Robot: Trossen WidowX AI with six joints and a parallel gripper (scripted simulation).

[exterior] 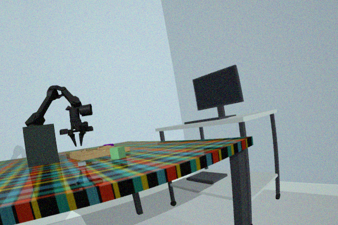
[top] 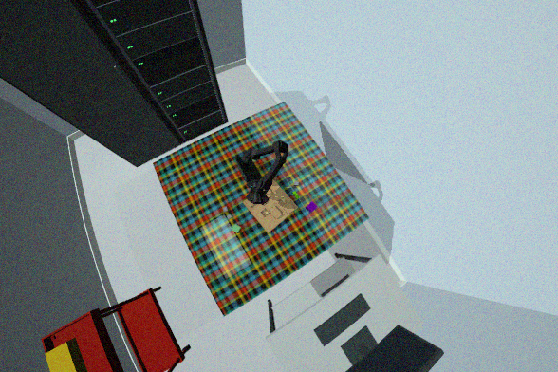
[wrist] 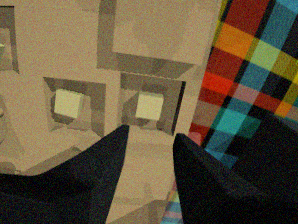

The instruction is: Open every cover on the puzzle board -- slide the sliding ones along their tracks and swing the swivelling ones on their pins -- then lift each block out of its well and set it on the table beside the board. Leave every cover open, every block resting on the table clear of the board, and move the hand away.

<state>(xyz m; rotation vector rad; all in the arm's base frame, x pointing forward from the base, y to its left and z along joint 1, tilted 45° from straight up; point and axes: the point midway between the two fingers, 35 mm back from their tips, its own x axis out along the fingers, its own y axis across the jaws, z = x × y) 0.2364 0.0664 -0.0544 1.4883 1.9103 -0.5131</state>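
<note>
Now: gripper tip 100 mm short of the bright green block, 270 mm to the right of it and 60 mm above it. From my gripper tip the other things lie so: purple block: 230 mm ahead, 350 mm to the left, 50 mm below; then grey piece: 260 mm to the right, 60 mm below; then pale green block: 170 mm ahead, 230 mm to the right, 40 mm below.
</note>
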